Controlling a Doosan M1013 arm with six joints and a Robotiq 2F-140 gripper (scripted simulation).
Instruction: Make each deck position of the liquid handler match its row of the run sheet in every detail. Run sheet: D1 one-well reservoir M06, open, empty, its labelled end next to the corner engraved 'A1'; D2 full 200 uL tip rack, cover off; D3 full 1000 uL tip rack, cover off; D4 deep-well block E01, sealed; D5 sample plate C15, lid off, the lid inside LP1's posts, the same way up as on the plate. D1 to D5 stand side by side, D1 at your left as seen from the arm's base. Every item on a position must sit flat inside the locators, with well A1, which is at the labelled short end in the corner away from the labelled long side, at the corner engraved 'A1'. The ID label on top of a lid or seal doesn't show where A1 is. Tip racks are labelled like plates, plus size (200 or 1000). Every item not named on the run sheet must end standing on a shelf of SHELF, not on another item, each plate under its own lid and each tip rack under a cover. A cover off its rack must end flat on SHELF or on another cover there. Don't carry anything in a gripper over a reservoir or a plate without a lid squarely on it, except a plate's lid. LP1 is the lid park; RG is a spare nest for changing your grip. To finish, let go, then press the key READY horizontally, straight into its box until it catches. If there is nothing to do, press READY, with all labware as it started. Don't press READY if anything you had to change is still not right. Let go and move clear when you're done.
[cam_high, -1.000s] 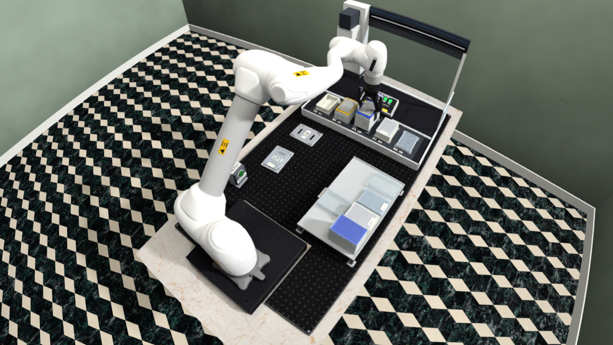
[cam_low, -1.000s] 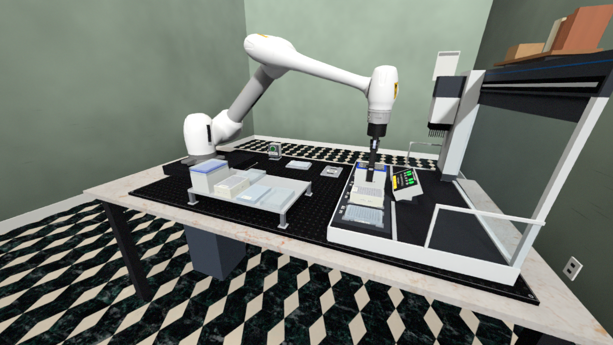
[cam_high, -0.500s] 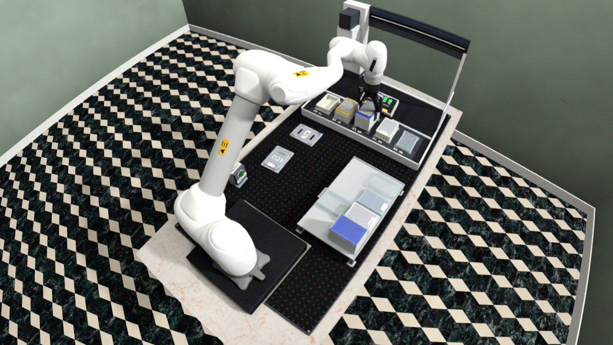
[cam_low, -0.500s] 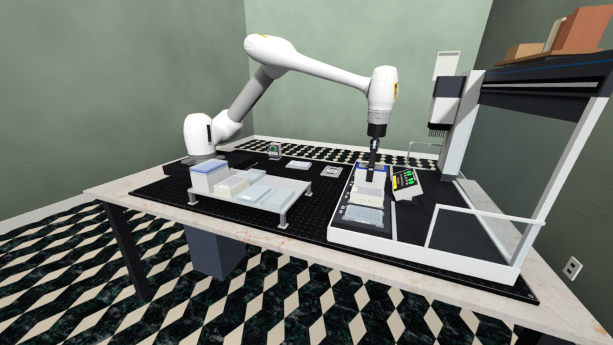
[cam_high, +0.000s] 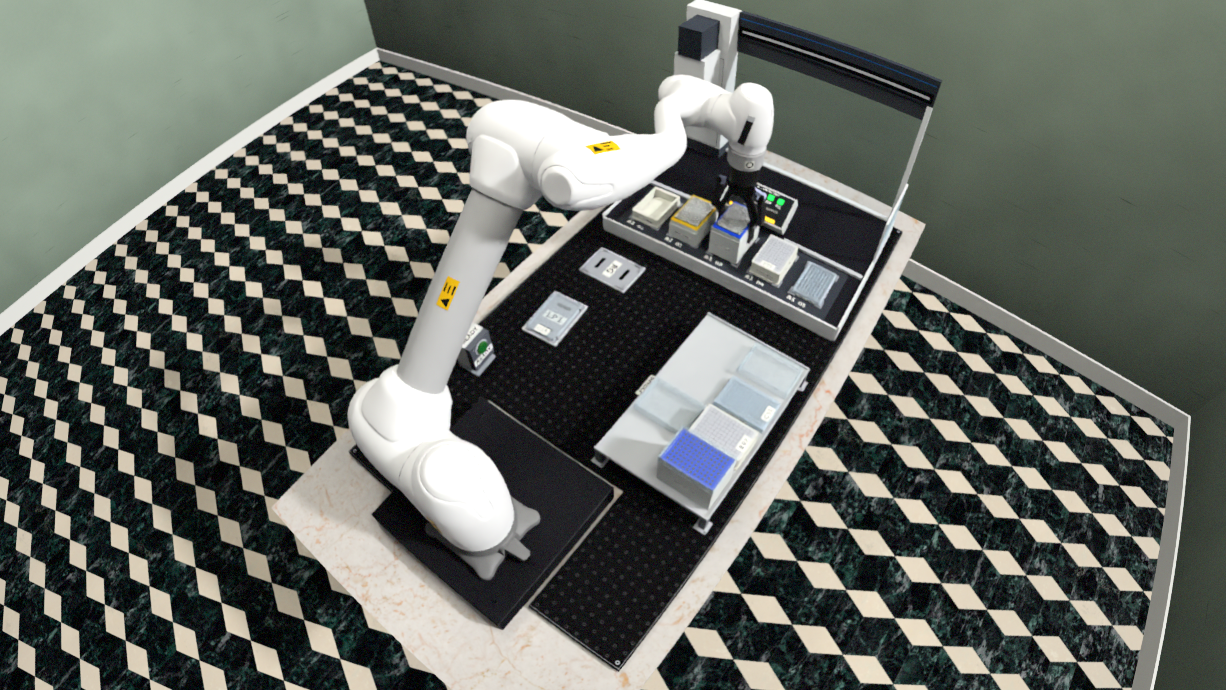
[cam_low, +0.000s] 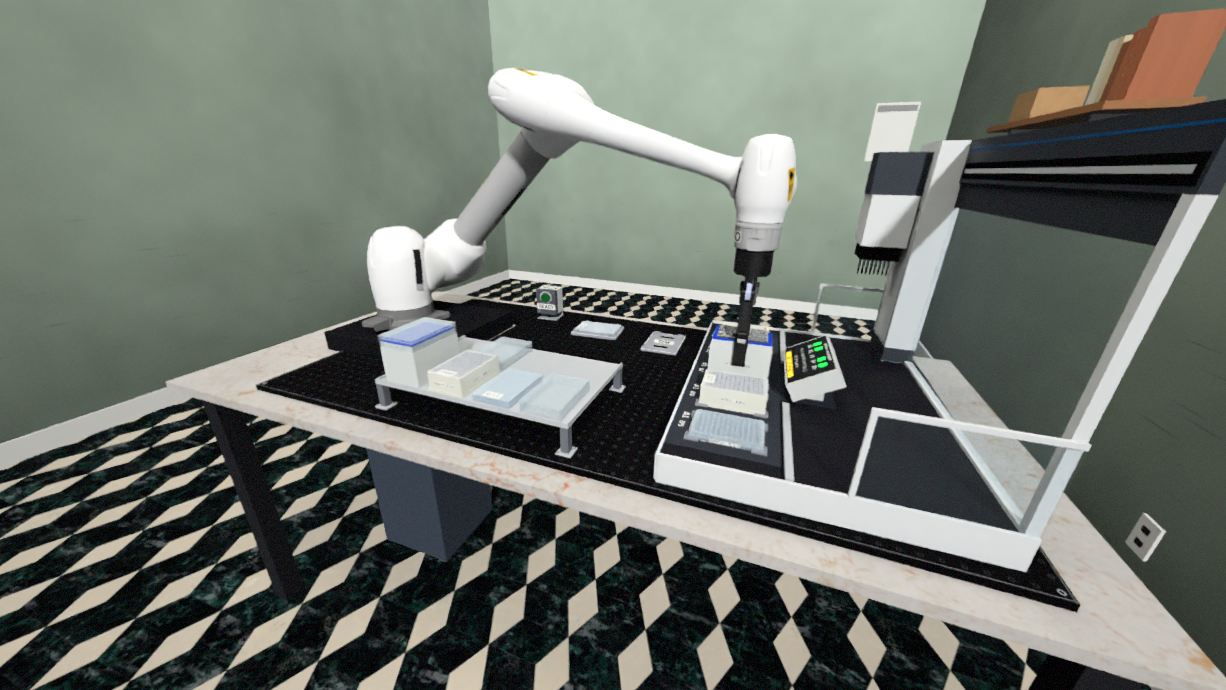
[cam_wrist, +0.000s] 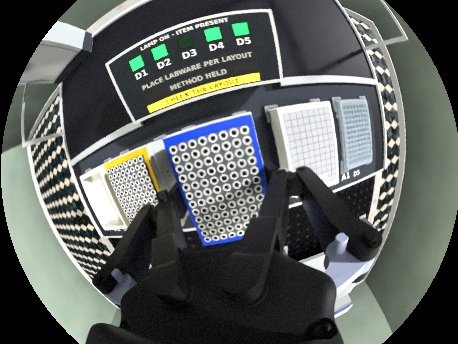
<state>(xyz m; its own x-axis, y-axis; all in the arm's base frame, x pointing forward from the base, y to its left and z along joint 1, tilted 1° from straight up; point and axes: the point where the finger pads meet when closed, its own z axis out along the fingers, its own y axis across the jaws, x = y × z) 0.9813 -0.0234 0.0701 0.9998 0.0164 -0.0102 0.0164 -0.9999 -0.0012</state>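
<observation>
Right now the yellow-rimmed tip rack is 1 cm behind my hand, 12 cm to the left of it and 3 cm below it. The rest, counted from my hand: white one-well reservoir (25 cm to the left, 6 cm below); clear plate (25 cm to the right, 7 cm below); blue-rimmed tip rack (1 cm behind, 1 cm to the right).
</observation>
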